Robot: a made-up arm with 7 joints. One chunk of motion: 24 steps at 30 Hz.
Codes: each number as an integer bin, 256 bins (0 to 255) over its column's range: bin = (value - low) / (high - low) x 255, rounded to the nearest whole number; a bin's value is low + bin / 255 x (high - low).
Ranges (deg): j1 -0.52..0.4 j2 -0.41..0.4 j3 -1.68..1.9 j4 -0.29..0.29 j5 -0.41..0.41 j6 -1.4..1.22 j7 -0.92..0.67
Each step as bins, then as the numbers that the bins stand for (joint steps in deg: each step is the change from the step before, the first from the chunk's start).
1 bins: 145 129 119 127 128 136 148
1 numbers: 0.003 0.000 -0.009 -0.001 0.002 -0.003 0.003
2 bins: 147 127 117 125 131 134 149
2 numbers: 0.010 -0.007 -0.037 -0.006 0.011 -0.023 0.009
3 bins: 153 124 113 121 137 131 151
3 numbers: 0.032 -0.016 -0.094 -0.015 0.031 -0.054 0.022
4 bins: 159 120 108 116 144 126 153
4 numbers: 0.054 -0.029 -0.164 -0.026 0.053 -0.105 0.034
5 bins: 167 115 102 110 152 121 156
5 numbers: 0.083 -0.045 -0.248 -0.040 0.079 -0.157 0.053
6 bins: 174 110 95 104 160 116 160
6 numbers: 0.108 -0.061 -0.346 -0.053 0.105 -0.208 0.078
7 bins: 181 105 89 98 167 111 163
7 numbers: 0.133 -0.076 -0.431 -0.067 0.127 -0.260 0.096
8 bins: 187 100 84 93 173 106 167
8 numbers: 0.155 -0.092 -0.501 -0.078 0.146 -0.311 0.121
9 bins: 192 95 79 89 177 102 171
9 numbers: 0.173 -0.108 -0.571 -0.088 0.159 -0.352 0.146
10 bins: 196 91 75 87 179 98 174
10 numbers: 0.187 -0.121 -0.627 -0.092 0.166 -0.393 0.165
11 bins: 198 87 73 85 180 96 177
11 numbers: 0.194 -0.134 -0.655 -0.097 0.169 -0.414 0.184
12 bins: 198 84 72 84 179 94 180
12 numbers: 0.194 -0.143 -0.669 -0.099 0.166 -0.434 0.202
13 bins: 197 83 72 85 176 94 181
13 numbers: 0.191 -0.146 -0.669 -0.097 0.156 -0.434 0.209
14 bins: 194 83 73 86 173 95 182
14 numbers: 0.180 -0.146 -0.655 -0.094 0.146 -0.424 0.215
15 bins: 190 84 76 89 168 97 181
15 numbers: 0.165 -0.143 -0.613 -0.088 0.130 -0.403 0.209
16 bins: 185 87 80 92 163 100 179
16 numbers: 0.147 -0.134 -0.557 -0.081 0.114 -0.373 0.196
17 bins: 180 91 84 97 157 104 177
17 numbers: 0.129 -0.121 -0.501 -0.069 0.095 -0.331 0.184
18 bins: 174 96 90 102 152 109 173
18 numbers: 0.108 -0.105 -0.416 -0.058 0.079 -0.280 0.159
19 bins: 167 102 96 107 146 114 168
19 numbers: 0.083 -0.086 -0.332 -0.047 0.059 -0.229 0.128
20 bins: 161 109 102 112 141 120 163
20 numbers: 0.061 -0.064 -0.248 -0.035 0.043 -0.167 0.096
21 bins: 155 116 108 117 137 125 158
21 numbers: 0.039 -0.042 -0.164 -0.024 0.031 -0.116 0.065
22 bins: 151 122 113 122 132 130 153
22 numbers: 0.025 -0.022 -0.094 -0.013 0.014 -0.064 0.034
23 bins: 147 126 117 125 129 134 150
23 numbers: 0.010 -0.010 -0.037 -0.006 0.005 -0.023 0.015
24 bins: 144 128 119 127 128 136 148
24 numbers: 0.000 -0.003 -0.009 -0.001 0.002 -0.003 0.003
